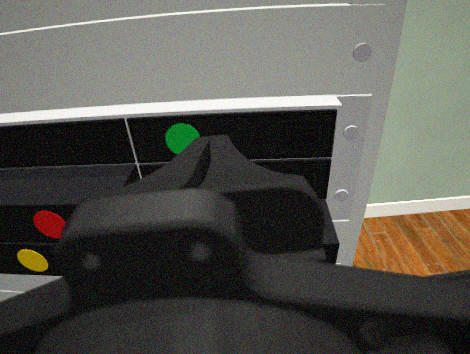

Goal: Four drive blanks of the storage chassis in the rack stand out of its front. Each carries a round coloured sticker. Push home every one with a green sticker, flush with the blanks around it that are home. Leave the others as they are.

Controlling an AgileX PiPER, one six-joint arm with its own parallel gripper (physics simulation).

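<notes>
The blank with the green sticker (182, 138) is in the top row at the right; its black face (285, 132) looks level with its left neighbour. My gripper (214, 157) is shut and empty, its tips in front of this blank, just right of the sticker; whether they touch it I cannot tell. At lower left, the blank with the red sticker (49, 224) stands out, its dark top face showing. The yellow sticker (32, 260) is on the blank below it; how far that one stands out is unclear. At lower right, another blank (330, 231) stands out, its sticker hidden behind my gripper.
A grey panel (200, 65) lies above the chassis, with a white edge below it. The rack's right post (355, 165) carries round screws. Beyond it are a green wall (430, 110), a white skirting board (425, 206) and a wooden floor (410, 245).
</notes>
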